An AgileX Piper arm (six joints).
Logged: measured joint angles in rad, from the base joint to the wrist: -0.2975, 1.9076, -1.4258, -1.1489, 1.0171, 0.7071; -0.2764, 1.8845, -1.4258, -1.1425, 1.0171, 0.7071; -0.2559, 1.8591, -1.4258, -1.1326, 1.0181, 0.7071; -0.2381, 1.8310, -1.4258, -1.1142, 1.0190, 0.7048; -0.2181, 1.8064, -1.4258, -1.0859, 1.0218, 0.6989; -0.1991, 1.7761, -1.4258, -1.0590, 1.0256, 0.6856; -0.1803, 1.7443, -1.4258, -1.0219, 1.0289, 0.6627; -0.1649, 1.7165, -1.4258, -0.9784, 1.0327, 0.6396; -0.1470, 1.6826, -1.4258, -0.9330, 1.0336, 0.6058; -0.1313, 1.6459, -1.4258, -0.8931, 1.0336, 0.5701; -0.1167, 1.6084, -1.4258, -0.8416, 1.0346, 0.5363; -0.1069, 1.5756, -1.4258, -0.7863, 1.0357, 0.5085; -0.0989, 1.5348, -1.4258, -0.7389, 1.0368, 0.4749; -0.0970, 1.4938, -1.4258, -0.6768, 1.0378, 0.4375; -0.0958, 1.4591, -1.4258, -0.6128, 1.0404, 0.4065
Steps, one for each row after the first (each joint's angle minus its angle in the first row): 0.0211, -0.0231, 0.0000, 0.0064, 0.0000, 0.0000; 0.0416, -0.0485, 0.0000, 0.0163, 0.0010, 0.0000; 0.0594, -0.0766, 0.0000, 0.0347, 0.0019, -0.0023; 0.0794, -0.1012, 0.0000, 0.0630, 0.0047, -0.0082; 0.0984, -0.1315, 0.0000, 0.0899, 0.0085, -0.0215; 0.1172, -0.1633, 0.0000, 0.1270, 0.0118, -0.0444; 0.1326, -0.1911, 0.0000, 0.1705, 0.0156, -0.0675; 0.1505, -0.2250, 0.0000, 0.2159, 0.0165, -0.1013; 0.1662, -0.2617, 0.0000, 0.2558, 0.0165, -0.1370; 0.1808, -0.2992, 0.0000, 0.3073, 0.0175, -0.1708; 0.1906, -0.3320, 0.0000, 0.3626, 0.0186, -0.1986; 0.1986, -0.3728, 0.0000, 0.4100, 0.0197, -0.2322; 0.2005, -0.4138, 0.0000, 0.4721, 0.0207, -0.2696; 0.2017, -0.4485, 0.0000, 0.5361, 0.0233, -0.3006
